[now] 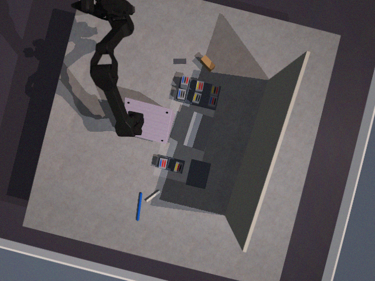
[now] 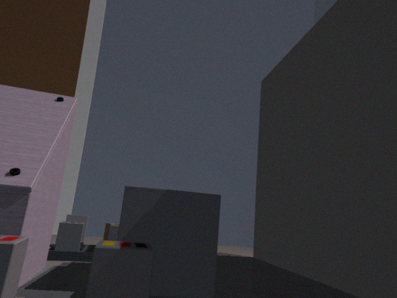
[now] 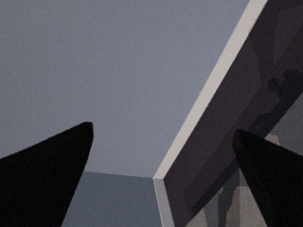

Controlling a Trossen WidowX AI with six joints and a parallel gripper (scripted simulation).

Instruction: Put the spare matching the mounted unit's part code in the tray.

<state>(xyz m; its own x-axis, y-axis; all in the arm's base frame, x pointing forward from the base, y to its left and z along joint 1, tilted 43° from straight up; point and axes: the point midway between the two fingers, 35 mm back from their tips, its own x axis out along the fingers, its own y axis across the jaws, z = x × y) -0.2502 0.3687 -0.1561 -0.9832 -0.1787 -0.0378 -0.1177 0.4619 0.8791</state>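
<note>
My gripper tip is 610 mm short of the grey spare block, 210 mm to the left of it and 240 mm above it. Also, from my gripper tip: blue pen (360 mm ahead, 790 mm to the right, 280 mm below); then tall grey block (570 mm ahead, 360 mm to the right, 230 mm below); then dark tray (610 mm ahead, 570 mm to the right, 280 mm below).
</note>
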